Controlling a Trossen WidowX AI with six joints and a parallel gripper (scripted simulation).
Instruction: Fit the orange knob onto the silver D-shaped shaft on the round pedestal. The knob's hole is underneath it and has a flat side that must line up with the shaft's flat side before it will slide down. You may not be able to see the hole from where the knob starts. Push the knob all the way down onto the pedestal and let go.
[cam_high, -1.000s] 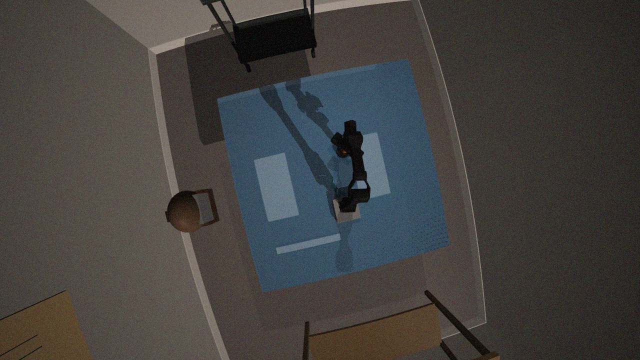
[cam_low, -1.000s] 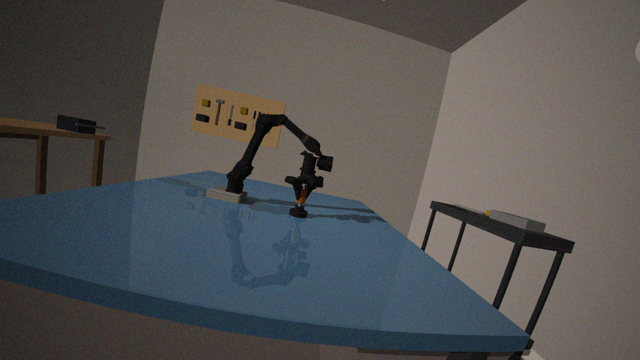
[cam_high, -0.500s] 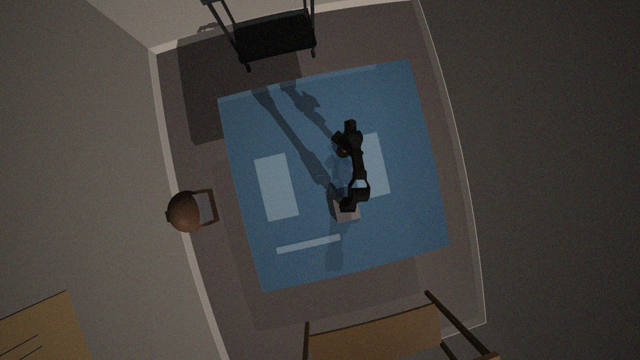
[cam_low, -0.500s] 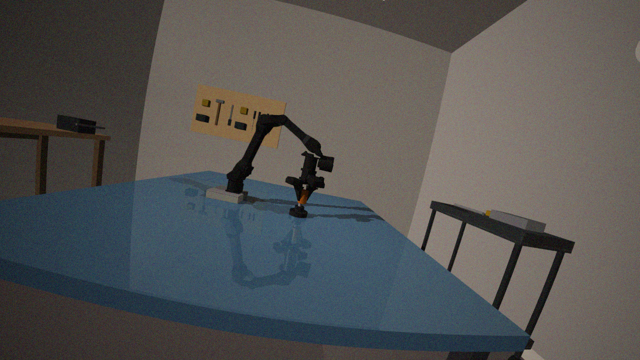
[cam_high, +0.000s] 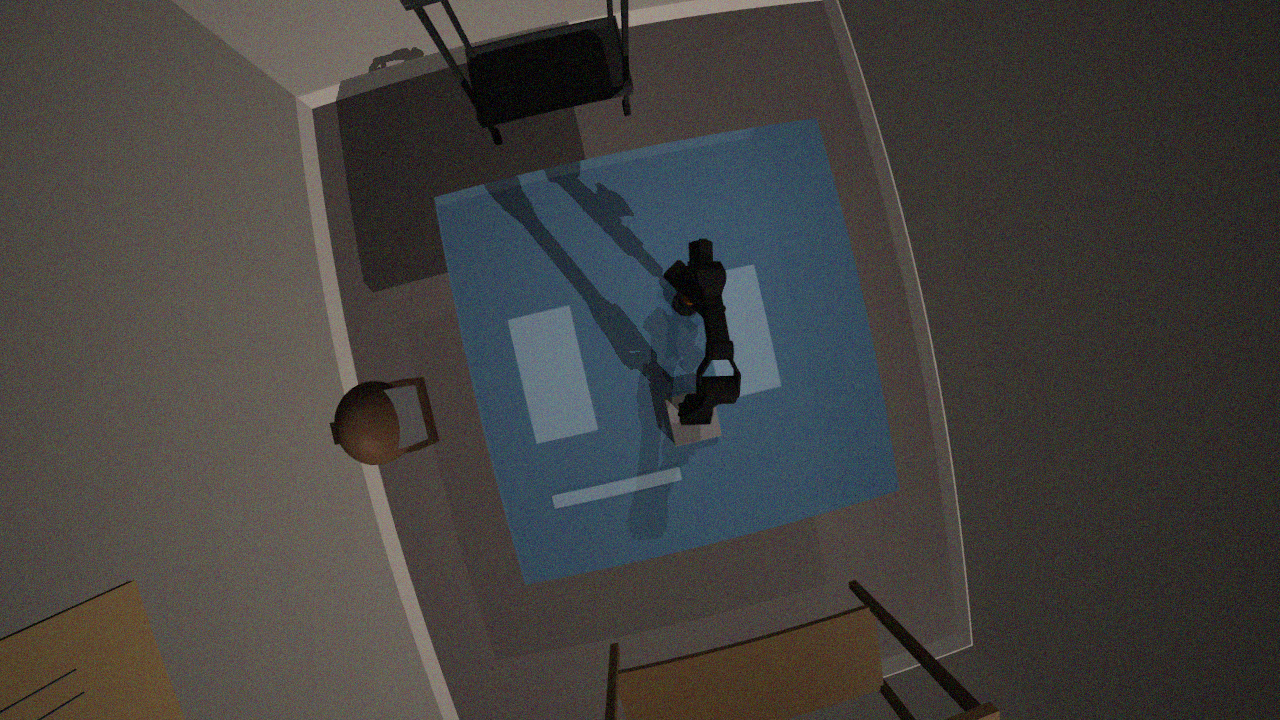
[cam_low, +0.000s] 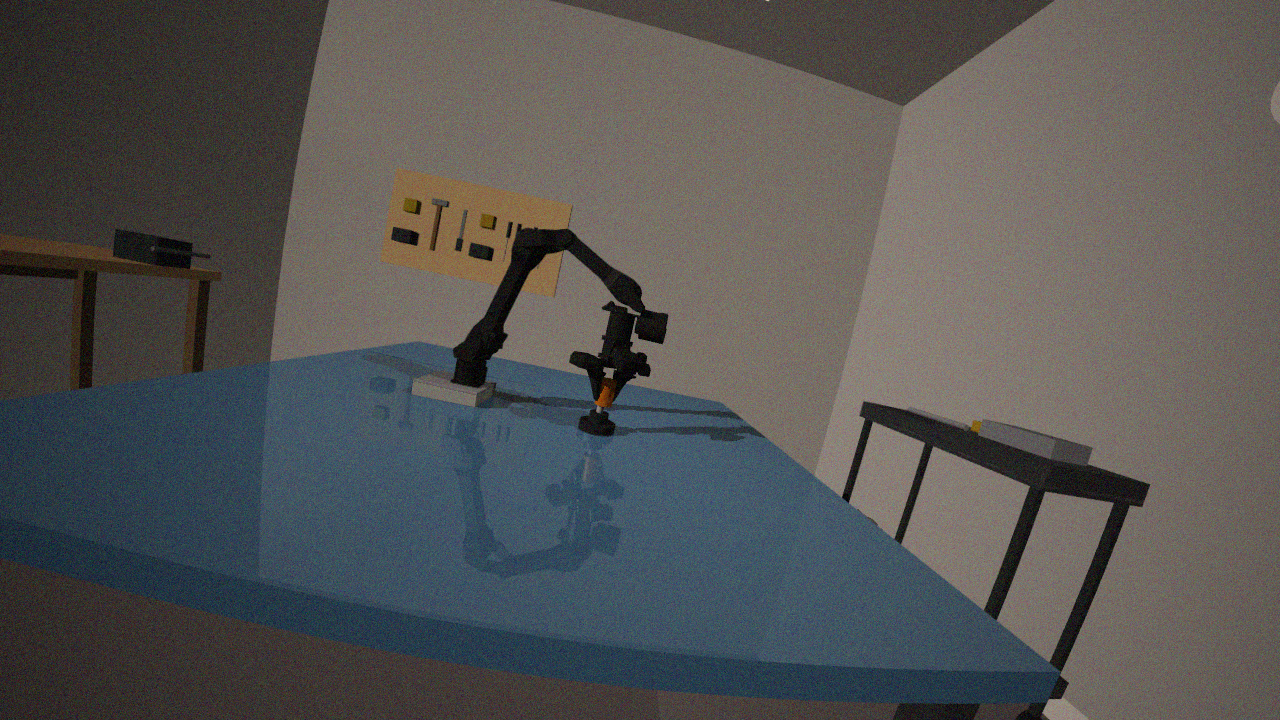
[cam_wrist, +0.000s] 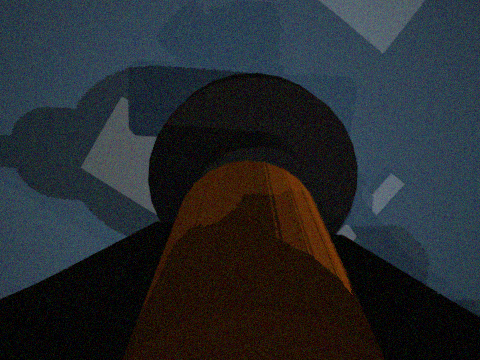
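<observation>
Now: the round dark pedestal 40 mm below my gripper tip. Also, from my gripper tip: orange knob: 30 mm above.
</observation>
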